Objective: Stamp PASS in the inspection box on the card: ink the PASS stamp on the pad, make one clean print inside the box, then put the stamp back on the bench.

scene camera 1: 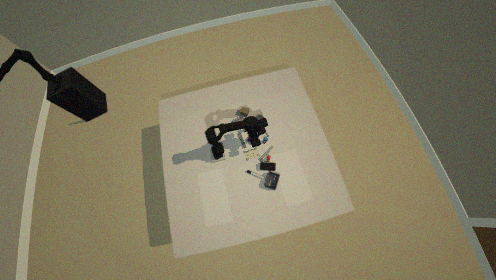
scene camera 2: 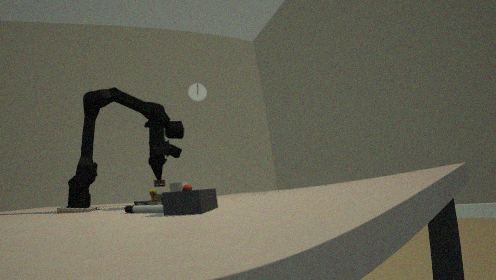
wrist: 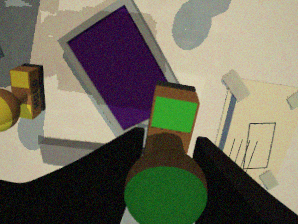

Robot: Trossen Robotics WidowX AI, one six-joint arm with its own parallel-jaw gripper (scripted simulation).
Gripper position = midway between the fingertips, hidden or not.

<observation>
In view: my gripper (scene camera 2: 159,180).
My gripper shows as well in the wrist view (wrist: 169,141).
</observation>
